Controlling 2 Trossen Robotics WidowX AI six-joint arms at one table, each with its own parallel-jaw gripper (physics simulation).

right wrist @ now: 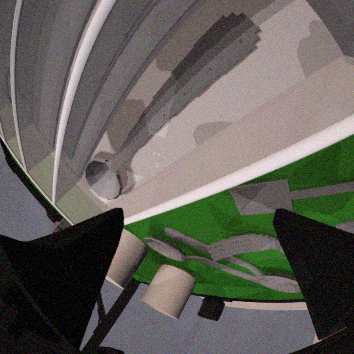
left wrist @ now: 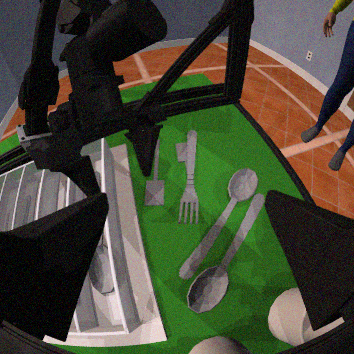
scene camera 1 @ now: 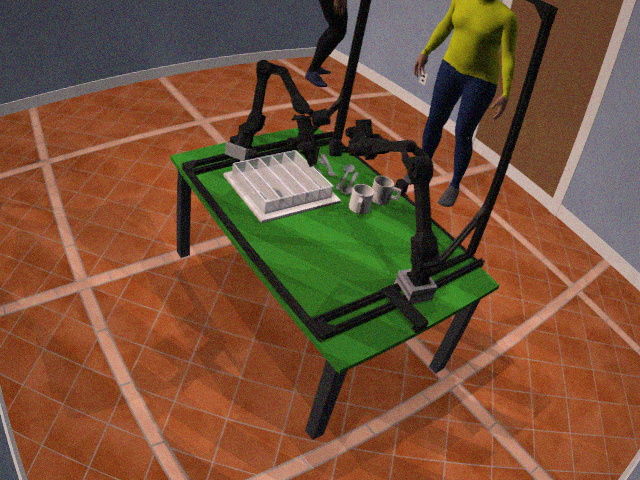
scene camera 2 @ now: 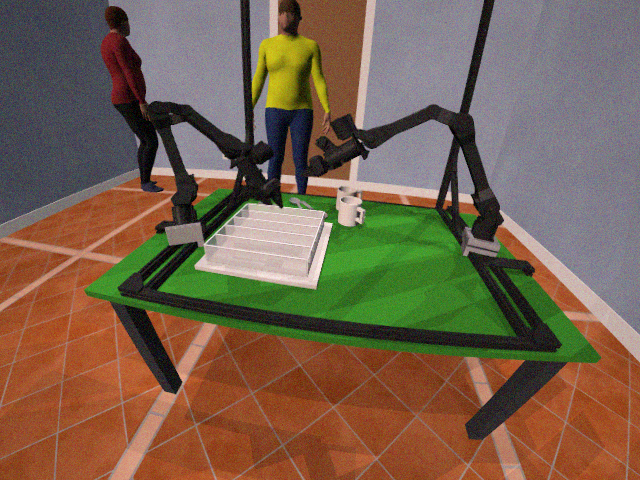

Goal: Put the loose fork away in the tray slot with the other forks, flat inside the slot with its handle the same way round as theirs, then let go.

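The loose fork (left wrist: 189, 205) (right wrist: 245, 244) lies flat on the table beside the tray, its handle over a small flat grey piece. In the left wrist view its tines point down the picture. The white tray (left wrist: 116, 240) (right wrist: 240, 175) (scene camera 1: 297, 198) has several long slots. A spoon (left wrist: 102, 270) (right wrist: 105, 180) lies in its outer slot; I cannot tell which slot holds the forks. My right gripper (scene camera 1: 310, 159) (scene camera 2: 279, 200) (right wrist: 201, 217) is open and empty, low over the tray's edge on the fork's side. My left gripper (scene camera 2: 315, 167) (left wrist: 188, 199) is open and empty, high above the cutlery.
A spatula (left wrist: 154, 192) lies between tray and fork. Two loose spoons (left wrist: 242, 185) (left wrist: 207, 290) lie on the fork's other side. Two mugs (scene camera 1: 360, 198) (scene camera 1: 383, 190) stand past the spoons. A black frame (scene camera 2: 310, 322) runs along the table's edges.
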